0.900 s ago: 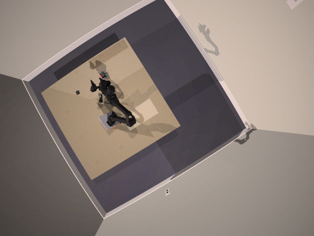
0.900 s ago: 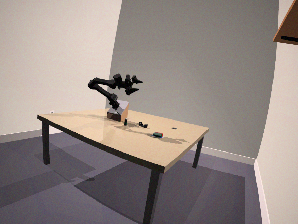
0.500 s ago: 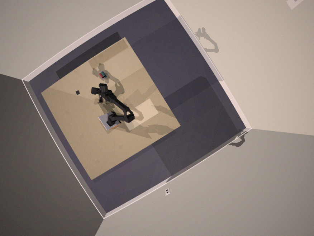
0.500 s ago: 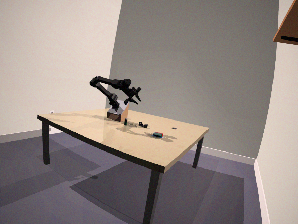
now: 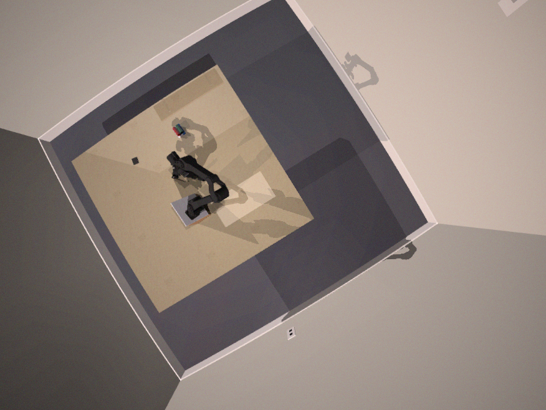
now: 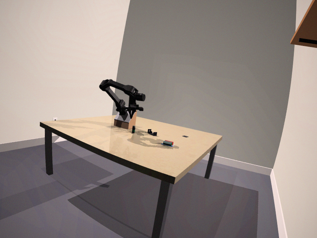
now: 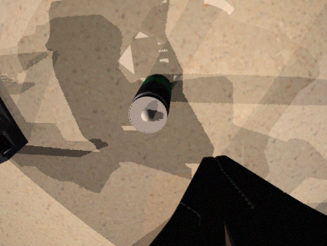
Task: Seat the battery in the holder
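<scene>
My gripper tip is now 3 cm short of the battery, 2 cm to the right of it and 9 cm above it.
</scene>
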